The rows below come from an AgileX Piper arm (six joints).
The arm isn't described. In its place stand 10 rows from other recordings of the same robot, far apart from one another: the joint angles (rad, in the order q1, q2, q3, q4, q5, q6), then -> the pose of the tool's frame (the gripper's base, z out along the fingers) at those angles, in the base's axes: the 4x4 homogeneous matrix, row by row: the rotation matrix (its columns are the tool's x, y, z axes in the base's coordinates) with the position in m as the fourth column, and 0 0 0 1 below.
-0.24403, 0.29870, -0.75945, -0.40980, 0.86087, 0.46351 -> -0.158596, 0.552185, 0.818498, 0.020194; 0.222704, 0.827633, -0.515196, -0.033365; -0.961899, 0.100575, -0.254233, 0.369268; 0, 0, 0, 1
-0.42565, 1.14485, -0.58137, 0.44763, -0.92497, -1.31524 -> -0.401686, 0.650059, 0.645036, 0.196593; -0.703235, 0.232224, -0.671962, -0.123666; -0.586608, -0.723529, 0.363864, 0.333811; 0, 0, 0, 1
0.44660, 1.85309, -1.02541, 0.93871, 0.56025, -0.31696 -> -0.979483, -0.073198, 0.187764, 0.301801; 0.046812, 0.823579, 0.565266, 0.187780; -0.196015, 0.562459, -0.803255, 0.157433; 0, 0, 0, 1
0.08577, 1.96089, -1.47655, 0.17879, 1.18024, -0.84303 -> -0.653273, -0.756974, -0.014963, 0.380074; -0.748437, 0.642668, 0.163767, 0.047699; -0.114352, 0.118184, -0.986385, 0.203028; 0, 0, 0, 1
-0.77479, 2.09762, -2.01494, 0.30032, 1.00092, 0.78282 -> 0.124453, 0.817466, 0.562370, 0.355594; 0.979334, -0.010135, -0.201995, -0.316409; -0.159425, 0.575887, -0.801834, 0.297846; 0, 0, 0, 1
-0.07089, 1.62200, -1.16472, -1.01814, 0.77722, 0.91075 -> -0.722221, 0.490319, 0.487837, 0.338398; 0.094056, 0.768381, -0.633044, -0.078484; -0.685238, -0.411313, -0.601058, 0.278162; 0, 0, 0, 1
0.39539, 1.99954, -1.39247, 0.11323, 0.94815, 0.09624 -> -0.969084, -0.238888, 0.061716, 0.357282; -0.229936, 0.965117, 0.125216, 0.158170; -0.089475, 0.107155, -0.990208, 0.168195; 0, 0, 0, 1
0.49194, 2.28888, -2.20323, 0.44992, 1.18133, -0.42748 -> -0.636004, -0.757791, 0.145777, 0.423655; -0.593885, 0.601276, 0.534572, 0.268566; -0.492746, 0.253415, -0.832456, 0.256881; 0, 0, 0, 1
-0.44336, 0.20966, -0.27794, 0.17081, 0.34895, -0.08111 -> -0.139035, 0.388970, 0.910698, 0.061320; 0.153891, 0.916945, -0.368144, -0.023266; -0.978257, 0.088963, -0.187346, 0.263047; 0, 0, 0, 1
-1.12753, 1.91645, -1.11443, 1.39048, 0.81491, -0.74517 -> -0.048010, 0.552435, 0.832172, 0.219747; 0.973971, 0.210667, -0.083660, -0.310954; -0.221528, 0.806495, -0.548170, 0.177973; 0, 0, 0, 1
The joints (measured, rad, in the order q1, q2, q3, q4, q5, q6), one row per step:
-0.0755 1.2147 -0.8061 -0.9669 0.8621 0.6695
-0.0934 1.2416 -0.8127 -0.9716 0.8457 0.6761
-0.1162 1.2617 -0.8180 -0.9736 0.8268 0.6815
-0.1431 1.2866 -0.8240 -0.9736 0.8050 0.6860
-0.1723 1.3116 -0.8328 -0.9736 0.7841 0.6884
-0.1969 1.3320 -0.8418 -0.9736 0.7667 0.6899
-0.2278 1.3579 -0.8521 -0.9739 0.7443 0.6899
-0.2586 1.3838 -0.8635 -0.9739 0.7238 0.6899
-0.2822 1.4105 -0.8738 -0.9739 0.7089 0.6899
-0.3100 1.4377 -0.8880 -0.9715 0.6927 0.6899
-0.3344 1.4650 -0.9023 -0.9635 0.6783 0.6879
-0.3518 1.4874 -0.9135 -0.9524 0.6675 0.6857
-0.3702 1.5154 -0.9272 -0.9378 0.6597 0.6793
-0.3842 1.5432 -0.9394 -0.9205 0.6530 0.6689
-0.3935 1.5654 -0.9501 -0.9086 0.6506 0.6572
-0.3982 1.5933 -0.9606 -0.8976 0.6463 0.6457
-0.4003 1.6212 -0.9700 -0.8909 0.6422 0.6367
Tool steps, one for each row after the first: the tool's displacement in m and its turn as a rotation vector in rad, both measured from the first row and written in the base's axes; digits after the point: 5 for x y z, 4 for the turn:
0.00513 -0.00393 -0.00387 0.0037 0.0066 -0.0077
0.00866 -0.00882 -0.00680 0.0099 0.0068 -0.0184
0.01269 -0.01476 -0.01089 0.0190 0.0096 -0.0313
0.01658 -0.02158 -0.01437 0.0271 0.0114 -0.0460
0.01974 -0.02757 -0.01682 0.0335 0.0110 -0.0582
0.02340 -0.03532 -0.02038 0.0412 0.0124 -0.0720
0.02675 -0.04343 -0.02385 0.0487 0.0135 -0.0873
0.03015 -0.05019 -0.02808 0.0558 0.0199 -0.0999
0.03346 -0.05827 -0.03162 0.0647 0.0212 -0.1167
0.03676 -0.06557 -0.03561 0.0775 0.0234 -0.1327
0.03944 -0.07088 -0.03936 0.0916 0.0253 -0.1458
0.04254 -0.07691 -0.04438 0.1075 0.0334 -0.1613
0.04574 -0.08171 -0.05005 0.1244 0.0452 -0.1720
0.04839 -0.08531 -0.05438 0.1343 0.0582 -0.1778
0.05237 -0.08789 -0.06061 0.1457 0.0759 -0.1776
0.05647 -0.08985 -0.06715 0.1546 0.0944 -0.1747

